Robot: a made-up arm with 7 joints.
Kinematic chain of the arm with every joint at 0, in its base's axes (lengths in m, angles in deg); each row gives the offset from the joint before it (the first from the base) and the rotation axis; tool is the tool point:
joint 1: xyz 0 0 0.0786 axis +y
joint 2: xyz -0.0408 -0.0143 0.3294 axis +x
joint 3: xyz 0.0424 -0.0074 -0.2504 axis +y
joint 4: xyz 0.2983 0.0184 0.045 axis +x
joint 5: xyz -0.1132 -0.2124 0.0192 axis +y
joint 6: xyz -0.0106 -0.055 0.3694 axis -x
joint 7: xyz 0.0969 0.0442 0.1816 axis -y
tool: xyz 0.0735 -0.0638 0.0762
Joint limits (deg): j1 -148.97..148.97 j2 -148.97..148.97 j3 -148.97..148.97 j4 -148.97..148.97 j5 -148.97..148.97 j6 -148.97..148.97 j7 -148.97..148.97
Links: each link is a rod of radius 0.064 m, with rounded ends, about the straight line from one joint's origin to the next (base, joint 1, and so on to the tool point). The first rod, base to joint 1, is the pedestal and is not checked.
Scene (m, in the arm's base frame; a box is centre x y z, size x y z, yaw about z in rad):
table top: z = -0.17
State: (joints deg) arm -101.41 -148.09 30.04 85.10 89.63 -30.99 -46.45
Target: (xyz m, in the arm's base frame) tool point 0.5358 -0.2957 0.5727
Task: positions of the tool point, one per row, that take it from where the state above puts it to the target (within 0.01 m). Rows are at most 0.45 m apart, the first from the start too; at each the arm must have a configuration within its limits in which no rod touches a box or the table.
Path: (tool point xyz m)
1: -0.8052 -0.6770 0.6424
2: -0.4314 -0.6731 0.8422
3: -0.0361 -0.6028 0.8814
4: 0.3056 -0.4723 0.7756
5: 0.5358 -0.2957 0.5727

